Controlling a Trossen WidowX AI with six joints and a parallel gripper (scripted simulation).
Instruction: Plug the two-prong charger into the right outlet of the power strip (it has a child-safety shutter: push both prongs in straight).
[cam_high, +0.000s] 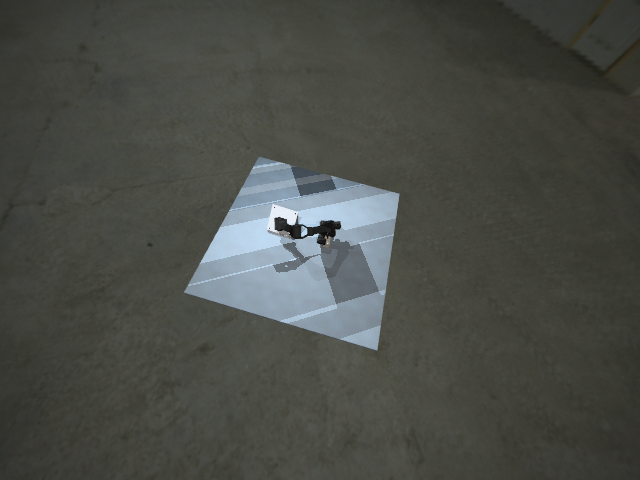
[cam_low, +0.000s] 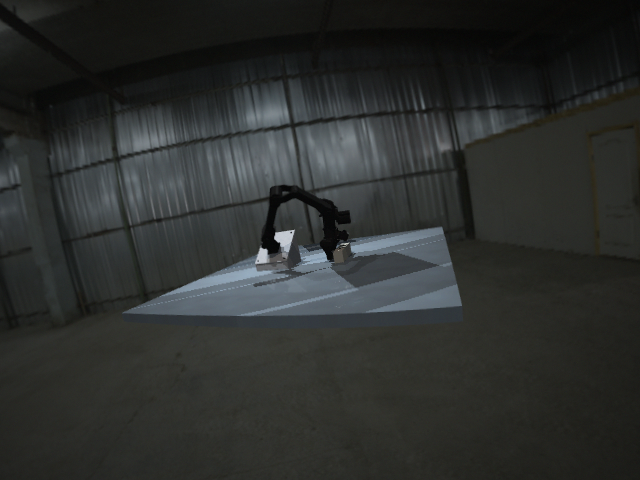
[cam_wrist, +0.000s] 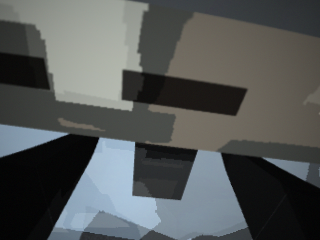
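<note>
Right now my gripper tip is 2 cm short of the black two-prong charger and 1 cm below it.
</note>
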